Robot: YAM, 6 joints.
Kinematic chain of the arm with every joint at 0, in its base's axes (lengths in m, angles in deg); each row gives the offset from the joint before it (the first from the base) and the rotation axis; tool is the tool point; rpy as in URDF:
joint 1: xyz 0 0 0.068 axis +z
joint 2: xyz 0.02 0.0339 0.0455 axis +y
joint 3: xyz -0.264 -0.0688 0 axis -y
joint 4: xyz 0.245 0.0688 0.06 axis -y
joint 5: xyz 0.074 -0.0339 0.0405 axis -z
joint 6: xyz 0.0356 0 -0.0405 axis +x
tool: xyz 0 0 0 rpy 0 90 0
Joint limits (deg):
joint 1: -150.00..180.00
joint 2: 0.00..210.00
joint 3: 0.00..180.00
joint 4: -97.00..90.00
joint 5: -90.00..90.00
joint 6: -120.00..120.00
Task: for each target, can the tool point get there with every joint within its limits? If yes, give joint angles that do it. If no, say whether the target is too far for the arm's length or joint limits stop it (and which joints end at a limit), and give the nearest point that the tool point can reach.
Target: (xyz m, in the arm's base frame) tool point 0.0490 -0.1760 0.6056
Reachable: yes | joints -81.43 70.72 108.28 -10.70 -38.59 17.84
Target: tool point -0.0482 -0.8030 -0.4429
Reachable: no: too far | nearest point -0.0321 -0.5353 -0.2381 | short by 0.337 m
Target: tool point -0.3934 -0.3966 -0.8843
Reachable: no: too far | nearest point -0.2610 -0.2631 -0.3592 | short by 0.558 m
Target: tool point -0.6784 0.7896 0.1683
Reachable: no: too far | nearest point -0.4203 0.4892 0.1470 | short by 0.397 m
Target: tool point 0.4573 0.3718 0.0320
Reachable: yes | joints 38.66 167.58 142.42 -28.80 -7.46 -5.08
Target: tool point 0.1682 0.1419 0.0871
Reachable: yes | joints 38.36 88.35 25.91 -5.43 -11.18 43.98
